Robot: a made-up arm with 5 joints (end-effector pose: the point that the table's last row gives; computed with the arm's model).
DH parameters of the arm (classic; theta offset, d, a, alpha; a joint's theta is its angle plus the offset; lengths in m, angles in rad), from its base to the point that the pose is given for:
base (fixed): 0.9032 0 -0.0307 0
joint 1: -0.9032 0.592 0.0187 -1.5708
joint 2: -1.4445 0 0.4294 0
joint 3: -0.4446 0 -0.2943 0
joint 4: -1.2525 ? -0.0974 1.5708
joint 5: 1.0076 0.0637 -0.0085 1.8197
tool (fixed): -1.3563 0.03 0 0
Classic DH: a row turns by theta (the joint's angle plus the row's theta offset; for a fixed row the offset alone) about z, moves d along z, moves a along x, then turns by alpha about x.
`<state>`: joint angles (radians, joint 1 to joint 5).
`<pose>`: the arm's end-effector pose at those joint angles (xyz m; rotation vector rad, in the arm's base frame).
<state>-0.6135 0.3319 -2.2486 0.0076 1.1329</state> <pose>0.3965 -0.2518 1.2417 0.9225 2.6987 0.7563</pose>
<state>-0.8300 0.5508 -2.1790 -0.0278 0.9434</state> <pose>0.4289 -0.4437 1.1065 -1.4300 -2.6799 -0.6263</pose>
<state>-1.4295 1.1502 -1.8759 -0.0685 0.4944</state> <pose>0.1235 -0.7842 0.5783 -1.5826 -1.5014 -0.6327</pose>
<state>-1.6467 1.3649 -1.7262 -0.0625 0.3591</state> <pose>-0.0434 -0.7436 0.3750 -1.3887 -1.1653 -0.8321</pose>
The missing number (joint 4, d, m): 0.0445
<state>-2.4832 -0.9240 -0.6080 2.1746 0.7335</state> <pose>-0.0053 -0.0654 0.8877 -0.8773 -0.0105 -2.2523</pose>
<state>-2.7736 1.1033 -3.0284 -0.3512 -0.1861</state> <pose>-0.6126 -0.2728 1.0179 -2.4948 0.2669 0.8031</pose>
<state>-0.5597 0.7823 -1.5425 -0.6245 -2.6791</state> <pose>0.5998 -0.3459 0.8298 -0.0300 0.1638 2.8138</pose>
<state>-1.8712 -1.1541 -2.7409 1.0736 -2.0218</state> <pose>0.2257 0.6431 1.0480 -1.3434 1.1097 1.4300</pose>
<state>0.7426 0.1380 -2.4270 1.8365 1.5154</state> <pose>0.2120 0.2737 1.2413 -0.0145 -1.6004 -0.2471</pose>
